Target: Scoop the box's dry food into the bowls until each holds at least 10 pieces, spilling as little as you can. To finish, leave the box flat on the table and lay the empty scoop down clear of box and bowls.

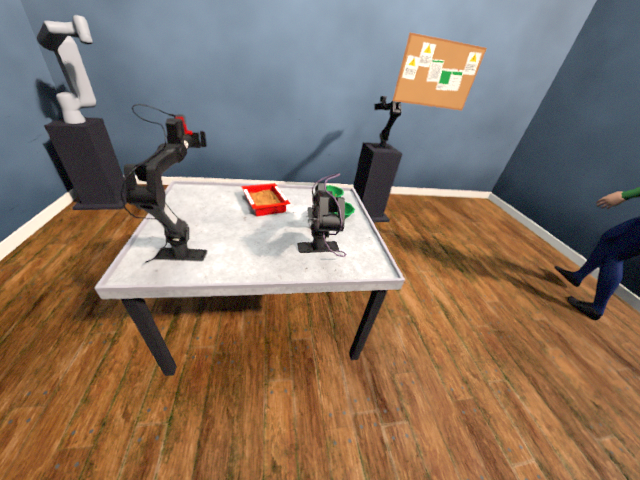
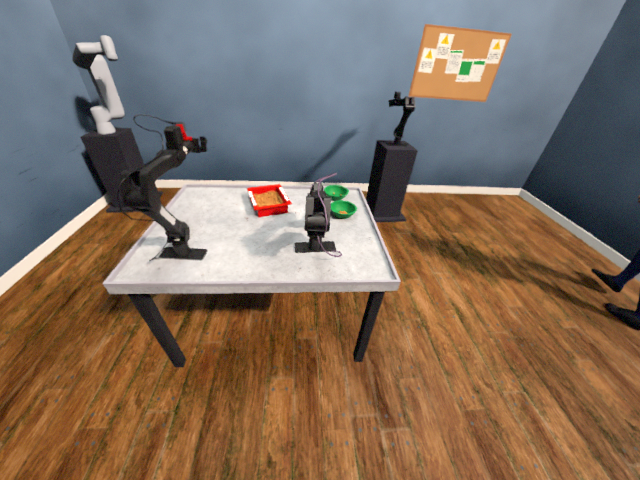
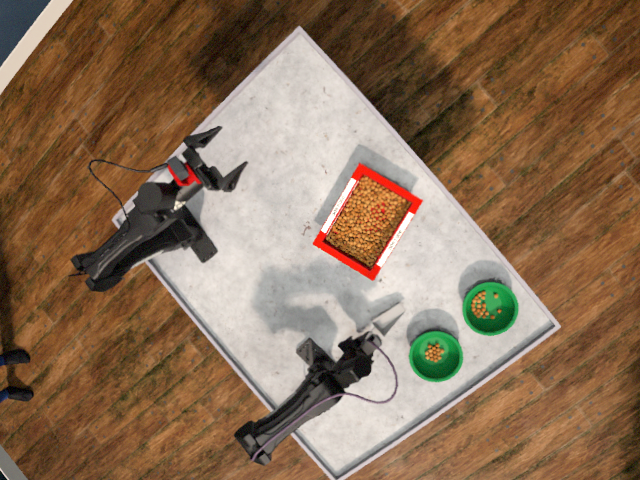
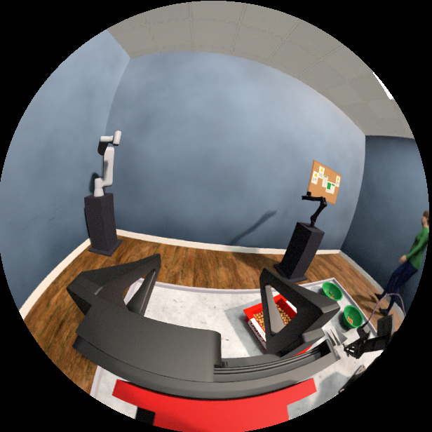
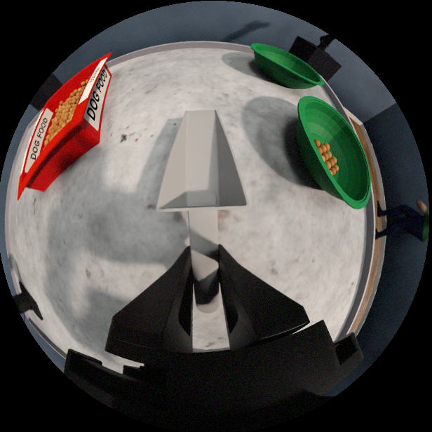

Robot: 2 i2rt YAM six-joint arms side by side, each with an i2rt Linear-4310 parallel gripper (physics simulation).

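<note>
A red box of brown dry food lies flat on the table. Two green bowls stand near the table's right corner: the farther bowl holds several pieces, and the nearer bowl holds a cluster of pieces. My right gripper is shut on the handle of the grey scoop. The scoop is empty and is held above the table, between box and nearer bowl. My left gripper is open and empty, raised over the table's left side.
The table has a raised rim. The right arm reaches in from the near edge, and its loose cable loops close to the nearer bowl. Two pedestals carrying other arms stand beyond the table. A person stands off to the right.
</note>
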